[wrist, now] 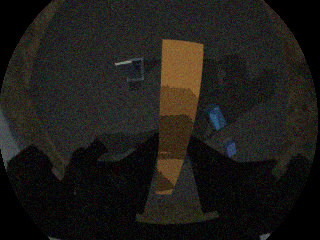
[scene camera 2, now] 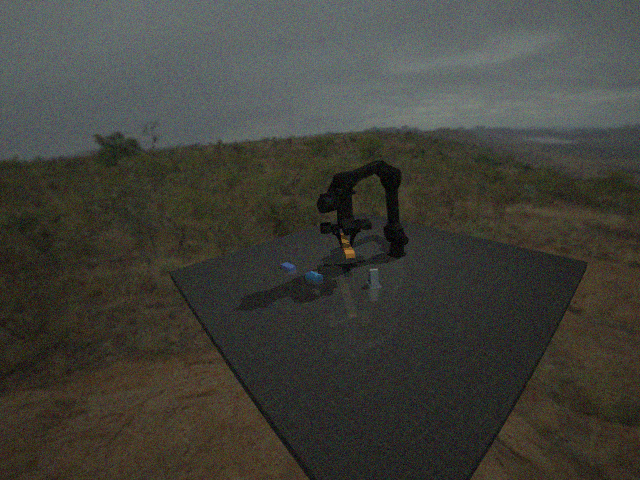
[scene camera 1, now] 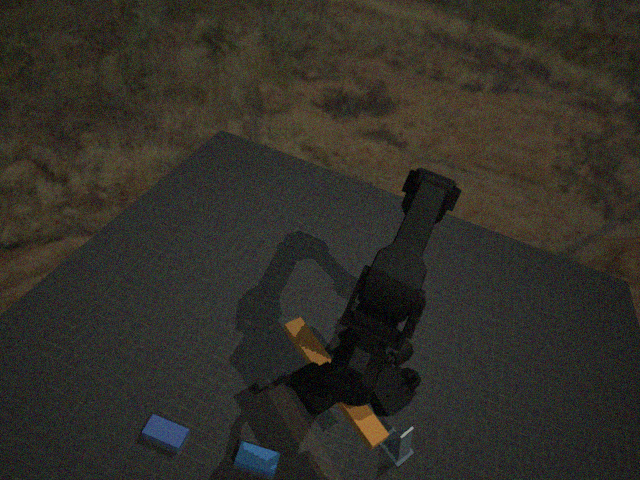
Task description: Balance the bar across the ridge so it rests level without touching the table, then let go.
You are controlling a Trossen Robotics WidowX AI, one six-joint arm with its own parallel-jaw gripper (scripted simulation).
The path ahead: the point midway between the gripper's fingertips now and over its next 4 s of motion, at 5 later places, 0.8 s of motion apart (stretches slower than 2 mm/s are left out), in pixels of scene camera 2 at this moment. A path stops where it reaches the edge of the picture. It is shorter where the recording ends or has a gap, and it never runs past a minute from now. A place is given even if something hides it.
The gripper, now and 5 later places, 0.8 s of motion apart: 346,247; 361,253; 375,259; 375,268; 375,269; 375,269
